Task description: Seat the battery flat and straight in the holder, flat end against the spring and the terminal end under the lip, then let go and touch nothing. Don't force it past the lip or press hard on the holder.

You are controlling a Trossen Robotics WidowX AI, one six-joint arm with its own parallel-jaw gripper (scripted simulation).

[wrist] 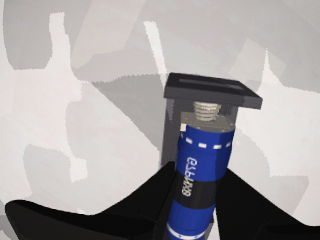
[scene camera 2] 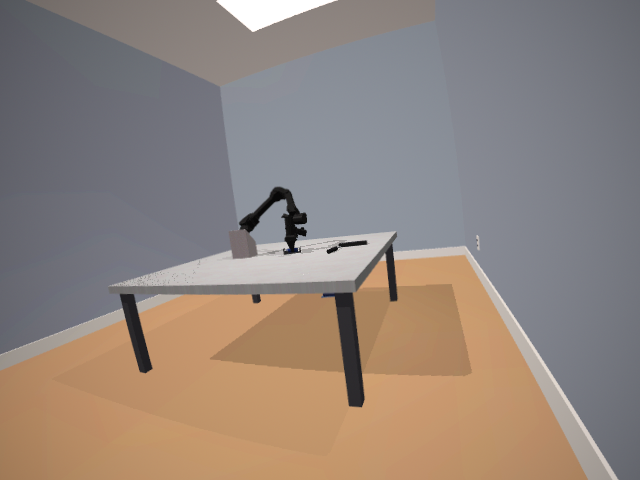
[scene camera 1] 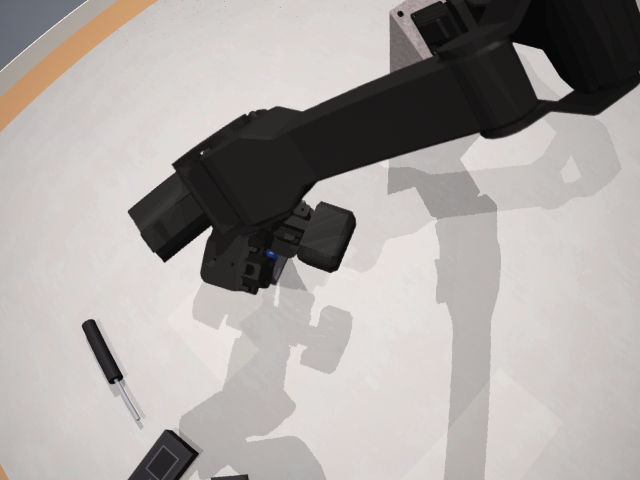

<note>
In view: the gripper [scene camera 1: 276,243] and a black-handled screwdriver [scene camera 1: 103,355].
The gripper is seen too in the wrist view [wrist: 196,171].
</note>
